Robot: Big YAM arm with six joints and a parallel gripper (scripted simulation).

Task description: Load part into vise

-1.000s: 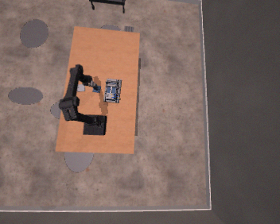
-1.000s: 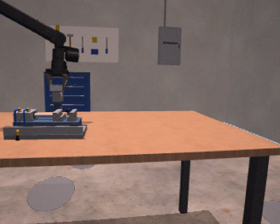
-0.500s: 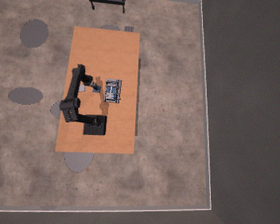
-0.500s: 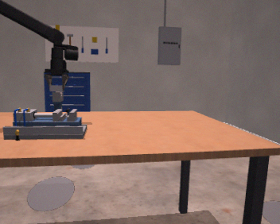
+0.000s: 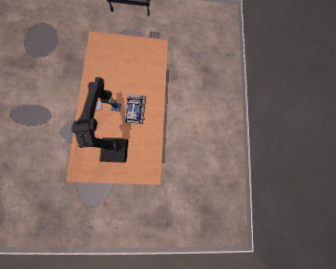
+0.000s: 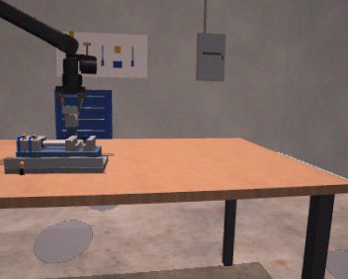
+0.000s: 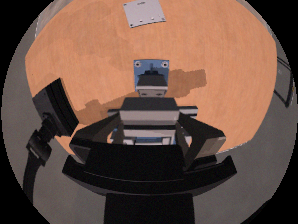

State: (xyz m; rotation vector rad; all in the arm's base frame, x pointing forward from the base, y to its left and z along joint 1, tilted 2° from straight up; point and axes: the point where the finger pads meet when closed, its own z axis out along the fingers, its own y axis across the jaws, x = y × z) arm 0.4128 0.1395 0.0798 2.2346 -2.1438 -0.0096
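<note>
Now: the grey part 10 mm above my hand. Also, from my hand: vise 20 mm ahead, 190 mm to the right, 140 mm below.
</note>
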